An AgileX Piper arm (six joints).
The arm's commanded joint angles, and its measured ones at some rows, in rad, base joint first. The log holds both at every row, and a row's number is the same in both.
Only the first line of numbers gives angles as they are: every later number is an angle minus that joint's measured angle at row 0.
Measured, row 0:
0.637, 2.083, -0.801, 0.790, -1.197, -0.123
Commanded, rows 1 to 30:
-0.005, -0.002, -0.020, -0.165, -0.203, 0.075
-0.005, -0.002, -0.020, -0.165, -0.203, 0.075
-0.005, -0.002, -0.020, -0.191, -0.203, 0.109
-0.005, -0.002, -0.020, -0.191, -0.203, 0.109
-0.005, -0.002, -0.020, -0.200, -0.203, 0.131
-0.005, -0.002, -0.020, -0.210, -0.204, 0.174
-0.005, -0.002, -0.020, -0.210, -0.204, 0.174
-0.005, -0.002, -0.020, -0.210, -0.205, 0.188
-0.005, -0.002, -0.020, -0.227, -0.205, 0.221
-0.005, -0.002, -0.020, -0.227, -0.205, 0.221
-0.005, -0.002, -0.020, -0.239, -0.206, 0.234
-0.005, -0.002, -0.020, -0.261, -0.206, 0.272
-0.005, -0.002, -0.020, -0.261, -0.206, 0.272
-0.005, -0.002, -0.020, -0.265, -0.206, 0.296
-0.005, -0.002, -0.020, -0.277, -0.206, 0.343
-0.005, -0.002, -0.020, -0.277, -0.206, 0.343
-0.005, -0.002, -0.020, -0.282, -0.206, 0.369
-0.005, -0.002, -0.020, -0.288, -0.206, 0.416
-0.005, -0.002, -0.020, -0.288, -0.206, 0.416
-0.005, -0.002, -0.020, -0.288, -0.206, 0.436
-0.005, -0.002, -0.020, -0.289, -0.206, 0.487
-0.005, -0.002, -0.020, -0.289, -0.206, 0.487
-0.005, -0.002, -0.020, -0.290, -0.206, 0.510
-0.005, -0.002, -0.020, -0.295, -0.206, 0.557
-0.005, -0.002, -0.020, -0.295, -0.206, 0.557
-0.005, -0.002, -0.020, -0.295, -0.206, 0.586
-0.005, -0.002, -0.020, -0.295, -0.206, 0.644
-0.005, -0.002, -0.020, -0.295, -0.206, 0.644
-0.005, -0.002, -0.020, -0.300, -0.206, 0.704
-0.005, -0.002, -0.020, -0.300, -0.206, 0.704
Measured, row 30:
-0.017, 0.007, 0.022, -0.087, -0.019, 0.602
